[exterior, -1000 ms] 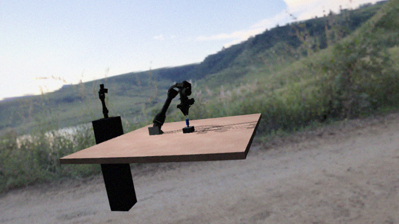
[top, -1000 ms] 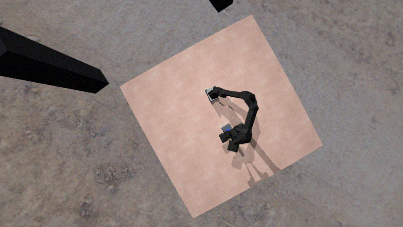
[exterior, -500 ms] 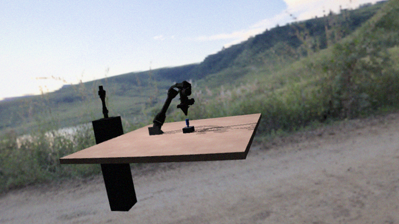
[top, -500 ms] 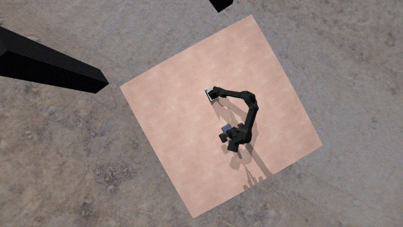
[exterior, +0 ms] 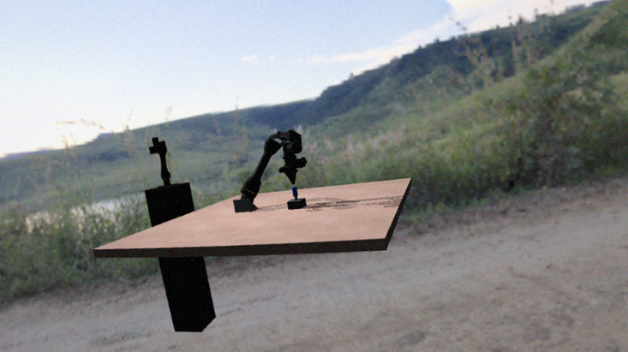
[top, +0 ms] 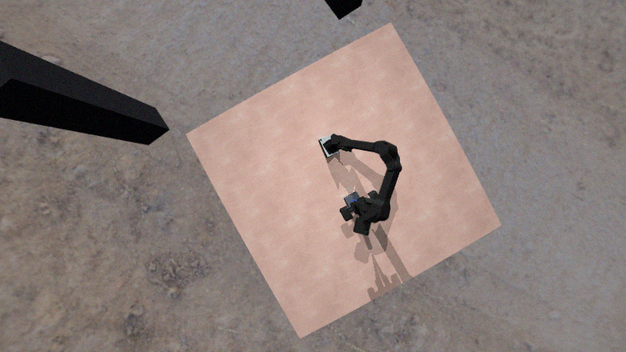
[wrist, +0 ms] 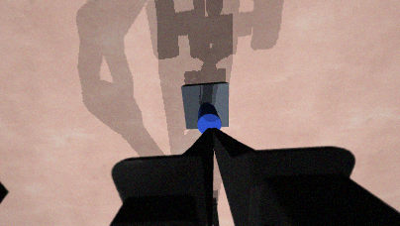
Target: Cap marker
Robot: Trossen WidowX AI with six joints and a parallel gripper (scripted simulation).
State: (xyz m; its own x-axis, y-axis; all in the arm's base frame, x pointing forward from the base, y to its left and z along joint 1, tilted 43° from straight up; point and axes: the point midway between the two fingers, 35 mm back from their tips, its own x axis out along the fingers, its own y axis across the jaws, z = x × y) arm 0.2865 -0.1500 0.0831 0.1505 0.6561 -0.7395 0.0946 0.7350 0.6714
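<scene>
Now: the blue cap 40 mm below my gripper tip. From my gripper tip the other things lie so: holder block 100 mm below.
</scene>
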